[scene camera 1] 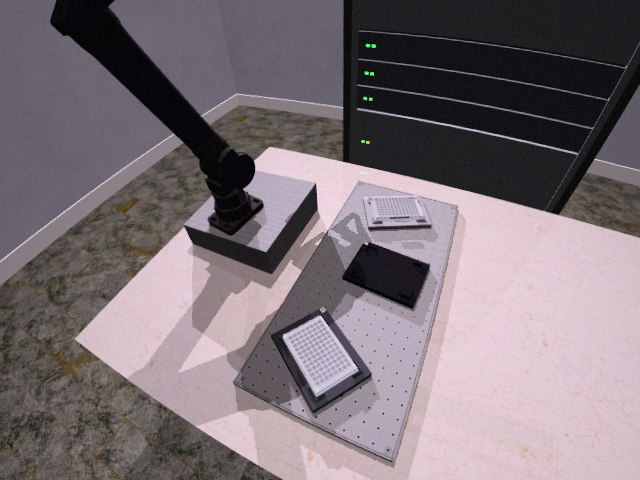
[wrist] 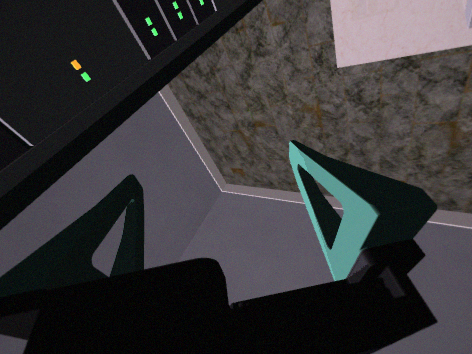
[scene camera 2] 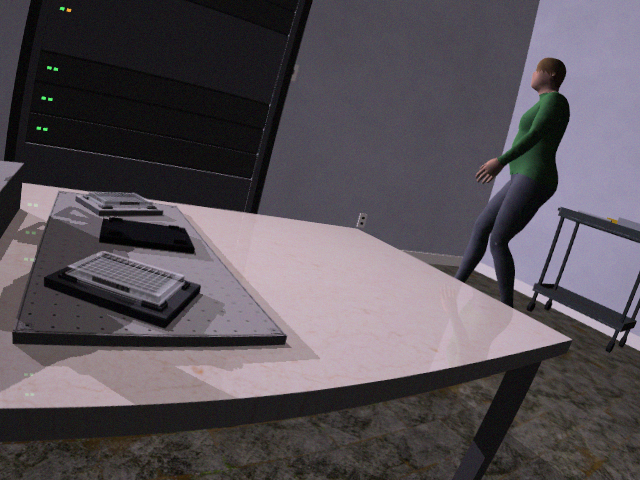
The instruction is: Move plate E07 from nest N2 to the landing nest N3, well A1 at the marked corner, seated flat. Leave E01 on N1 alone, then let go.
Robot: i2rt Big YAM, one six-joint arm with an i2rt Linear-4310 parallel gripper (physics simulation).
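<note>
A clear-white well plate (scene camera 1: 320, 353) (scene camera 2: 126, 276) lies in the dark grey front nest (scene camera 1: 341, 386) (scene camera 2: 178, 304). Another well plate (scene camera 1: 395, 208) (scene camera 2: 121, 198) lies in the light nest (scene camera 1: 398, 225) (scene camera 2: 129, 211) at the back. The black middle nest (scene camera 1: 387, 273) (scene camera 2: 147, 235) is empty, with a small pale mark at its back-left corner in scene camera 1. Plate and nest labels are not readable. My gripper (wrist: 213, 164) is open and empty, its teal fingers wide apart in the wrist view, facing wall and floor, away from the plates. It lies outside both scene views.
The perforated board (scene camera 1: 361, 413) (scene camera 2: 232, 322) carries the nests. The arm (scene camera 1: 149, 87) rises from a grey block (scene camera 1: 289, 188) beside it. A dark equipment rack (scene camera 1: 348, 103) (scene camera 2: 276, 113) stands behind the table. A person in green (scene camera 2: 540, 139) stands beyond it, near a cart (scene camera 2: 589, 224).
</note>
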